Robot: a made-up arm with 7 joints. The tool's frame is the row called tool. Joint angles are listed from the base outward.
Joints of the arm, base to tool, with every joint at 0 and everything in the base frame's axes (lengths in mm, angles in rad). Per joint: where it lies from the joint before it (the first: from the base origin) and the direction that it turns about. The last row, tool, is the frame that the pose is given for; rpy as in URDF.
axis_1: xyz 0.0 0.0 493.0 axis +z
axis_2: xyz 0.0 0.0 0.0 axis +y
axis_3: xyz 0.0 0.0 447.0 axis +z
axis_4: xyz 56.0 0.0 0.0 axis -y
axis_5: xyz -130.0 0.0 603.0 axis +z
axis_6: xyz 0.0 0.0 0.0 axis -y
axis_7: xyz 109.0 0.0 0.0 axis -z
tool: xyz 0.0 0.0 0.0 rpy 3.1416 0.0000 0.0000
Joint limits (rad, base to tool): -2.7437..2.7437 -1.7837..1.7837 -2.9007..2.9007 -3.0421..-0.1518 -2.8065..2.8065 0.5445..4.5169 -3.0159..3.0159
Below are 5 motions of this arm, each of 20 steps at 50 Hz.
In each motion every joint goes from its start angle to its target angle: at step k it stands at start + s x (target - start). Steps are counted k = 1, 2, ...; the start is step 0. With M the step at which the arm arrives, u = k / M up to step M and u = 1 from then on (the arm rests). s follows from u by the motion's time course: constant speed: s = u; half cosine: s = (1 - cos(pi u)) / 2; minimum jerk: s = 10 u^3 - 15 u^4 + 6 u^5.
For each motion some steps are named. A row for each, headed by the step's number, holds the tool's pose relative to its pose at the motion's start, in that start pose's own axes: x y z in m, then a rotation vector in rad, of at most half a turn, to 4 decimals.
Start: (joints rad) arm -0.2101 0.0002 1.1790 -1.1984 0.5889 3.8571 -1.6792
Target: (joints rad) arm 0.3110 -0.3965 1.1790 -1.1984 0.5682 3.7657 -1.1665
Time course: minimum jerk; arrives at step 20
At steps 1, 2, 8, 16, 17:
1: 0.0006 -0.0001 -0.0002 0.0003 0.0007 0.0009
2: 0.0046 -0.0005 -0.0015 0.0021 0.0051 0.0066
8: 0.1648 0.0003 -0.0692 0.0838 0.1839 0.2485
16: 0.4261 0.1087 -0.2717 0.2793 0.5217 0.7414
17: 0.4360 0.1176 -0.2835 0.2901 0.5380 0.7659

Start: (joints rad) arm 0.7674 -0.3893 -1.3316 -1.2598 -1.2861 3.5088 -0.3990
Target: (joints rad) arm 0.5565 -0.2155 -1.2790 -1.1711 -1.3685 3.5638 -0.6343
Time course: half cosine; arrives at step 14
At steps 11, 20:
11: 0.0606 0.0299 0.0065 0.0007 0.0072 -0.5031
20: 0.0676 0.0308 0.0084 0.0041 0.0088 -0.5637

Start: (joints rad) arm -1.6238 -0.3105 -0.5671 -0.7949 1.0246 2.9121 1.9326
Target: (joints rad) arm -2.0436 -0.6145 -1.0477 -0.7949 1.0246 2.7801 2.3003
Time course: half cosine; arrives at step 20
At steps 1, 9, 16, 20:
1: -0.0017 -0.0024 -0.0019 0.0039 -0.0002 -0.0011
9: -0.1307 -0.1303 -0.1596 0.2701 -0.0330 -0.0680
16: -0.2995 -0.1790 -0.3971 0.5748 -0.1267 -0.1286
20: -0.3323 -0.1744 -0.4485 0.6333 -0.1530 -0.1385

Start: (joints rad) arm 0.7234 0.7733 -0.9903 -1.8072 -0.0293 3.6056 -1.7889
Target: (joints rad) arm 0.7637 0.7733 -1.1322 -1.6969 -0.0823 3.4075 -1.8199
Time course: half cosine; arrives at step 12
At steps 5, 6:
5: -0.0290 0.0250 0.0051 0.0321 -0.0270 -0.0443
6: -0.0391 0.0339 0.0063 0.0437 -0.0369 -0.0596

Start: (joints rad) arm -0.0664 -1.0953 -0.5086 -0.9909 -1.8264 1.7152 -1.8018
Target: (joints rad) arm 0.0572 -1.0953 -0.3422 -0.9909 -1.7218 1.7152 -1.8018
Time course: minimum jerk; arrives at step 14
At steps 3, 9, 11, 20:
3: 0.0020 0.0026 -0.0033 -0.0145 0.0185 0.0018
9: 0.0168 0.0229 -0.0349 -0.1555 0.2027 0.0201
11: 0.0191 0.0267 -0.0427 -0.1914 0.2509 0.0249
20: 0.0199 0.0280 -0.0457 -0.2055 0.2699 0.0269

